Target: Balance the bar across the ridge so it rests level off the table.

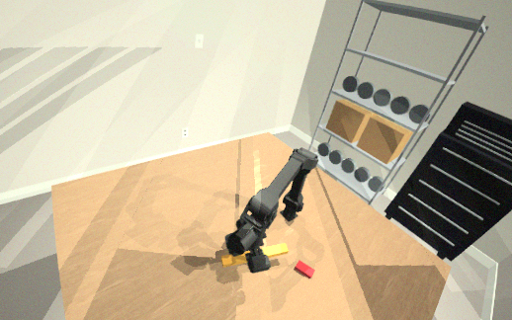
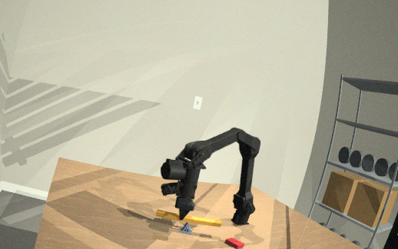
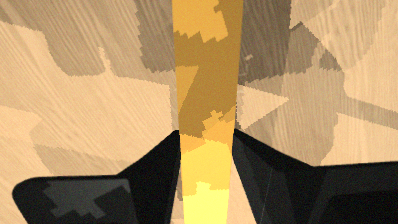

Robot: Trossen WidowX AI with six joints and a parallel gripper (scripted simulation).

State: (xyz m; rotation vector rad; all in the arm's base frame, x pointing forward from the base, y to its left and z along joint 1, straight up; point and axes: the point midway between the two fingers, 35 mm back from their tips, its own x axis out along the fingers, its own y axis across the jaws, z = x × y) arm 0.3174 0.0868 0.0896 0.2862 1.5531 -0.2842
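The yellow bar lies 30 mm behind my gripper tip and 10 mm to the left of it. The rest, counted from my gripper tip: red block (170 mm behind, 140 mm to the left, 50 mm below).
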